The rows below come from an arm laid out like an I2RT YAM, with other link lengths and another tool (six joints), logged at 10 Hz.
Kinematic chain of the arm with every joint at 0, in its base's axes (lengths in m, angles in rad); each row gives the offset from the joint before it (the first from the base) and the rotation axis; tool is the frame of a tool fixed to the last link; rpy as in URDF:
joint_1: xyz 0 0 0.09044 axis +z
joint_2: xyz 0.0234 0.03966 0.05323 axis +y
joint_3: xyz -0.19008 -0.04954 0 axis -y
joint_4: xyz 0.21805 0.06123 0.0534 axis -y
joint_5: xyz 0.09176 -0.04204 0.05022 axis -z
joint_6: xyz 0.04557 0 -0.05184 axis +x
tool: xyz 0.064 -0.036 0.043 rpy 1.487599 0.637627 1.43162
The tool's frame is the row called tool.
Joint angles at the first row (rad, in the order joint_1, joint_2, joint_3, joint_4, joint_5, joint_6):
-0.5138, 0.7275, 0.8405, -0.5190, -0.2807, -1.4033
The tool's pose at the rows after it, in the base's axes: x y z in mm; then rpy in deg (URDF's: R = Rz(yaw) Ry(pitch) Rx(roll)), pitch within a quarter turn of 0, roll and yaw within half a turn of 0:
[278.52 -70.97 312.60 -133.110 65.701 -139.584]
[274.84 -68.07 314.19 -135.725 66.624 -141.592]
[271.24 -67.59 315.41 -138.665 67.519 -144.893]
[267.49 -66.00 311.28 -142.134 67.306 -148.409]
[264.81 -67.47 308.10 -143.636 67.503 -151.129]
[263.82 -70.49 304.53 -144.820 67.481 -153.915]
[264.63 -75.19 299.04 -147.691 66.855 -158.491]
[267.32 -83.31 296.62 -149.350 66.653 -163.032]
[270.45 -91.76 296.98 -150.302 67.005 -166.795]
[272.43 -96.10 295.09 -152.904 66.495 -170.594]
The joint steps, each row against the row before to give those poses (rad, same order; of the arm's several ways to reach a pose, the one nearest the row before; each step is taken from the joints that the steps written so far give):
0.0009, -0.0112, 0.0000, -0.0144, -0.0108, 0.0198
0.0004, -0.0180, 0.0033, -0.0273, -0.0145, 0.0182
-0.0013, -0.0184, 0.0012, -0.0240, -0.0008, 0.0253
0.0008, -0.0216, -0.0091, -0.0319, 0.0026, 0.0097
-0.0009, -0.0234, -0.0198, -0.0055, 0.0169, 0.0176
0.0003, -0.0132, -0.0174, 0.0021, 0.0253, 0.0170
-0.0001, 0.0061, -0.0072, -0.0046, 0.0289, 0.0178
0.0006, 0.0191, -0.0001, 0.0144, 0.0454, 0.0288
-0.0007, 0.0236, 0.0046, 0.0240, 0.0405, 0.0307
0.0000, 0.0229, 0.0125, -0.0056, 0.0185, 0.0182

